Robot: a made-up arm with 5 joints.
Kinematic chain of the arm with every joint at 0, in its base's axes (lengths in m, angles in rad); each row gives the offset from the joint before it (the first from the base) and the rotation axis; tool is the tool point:
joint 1: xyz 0 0 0.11 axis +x
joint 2: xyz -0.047 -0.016 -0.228 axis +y
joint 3: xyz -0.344 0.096 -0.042 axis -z
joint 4: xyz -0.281 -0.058 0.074 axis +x
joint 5: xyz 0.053 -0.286 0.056 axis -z
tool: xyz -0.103 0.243 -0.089
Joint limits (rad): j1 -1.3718..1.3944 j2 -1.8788..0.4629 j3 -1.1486..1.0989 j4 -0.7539..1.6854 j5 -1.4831..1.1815
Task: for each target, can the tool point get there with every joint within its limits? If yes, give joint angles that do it. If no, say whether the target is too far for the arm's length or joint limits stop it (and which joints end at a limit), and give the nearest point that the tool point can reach.
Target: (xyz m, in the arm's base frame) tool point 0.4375 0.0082 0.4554
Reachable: no: joint limits stop it (at a limit: joint 1, joint 2, joint 3, joint 5) | nearest point 0.2547 -0.4882 0.5062 | short by 0.531 m
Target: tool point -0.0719 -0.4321 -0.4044
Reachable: yes | joints -0.6346 -1.5873 0.0081 -0.5279 0.9205
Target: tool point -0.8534 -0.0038 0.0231
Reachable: yes | joints -0.3920 0.1926 0.2920 0.0761 -0.5372
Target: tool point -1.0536 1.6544 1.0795
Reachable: no: too far | nearest point -0.6151 0.9712 0.3015 | short by 1.124 m
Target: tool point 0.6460 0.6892 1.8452
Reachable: no: too far | nearest point 0.4324 0.7295 0.5024 | short by 1.360 m
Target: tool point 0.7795 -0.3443 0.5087
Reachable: no: joint limits stop it (at a limit: joint 1, joint 2, joint 3, joint 5) | nearest point 0.3824 -0.5829 0.4215 | short by 0.471 m
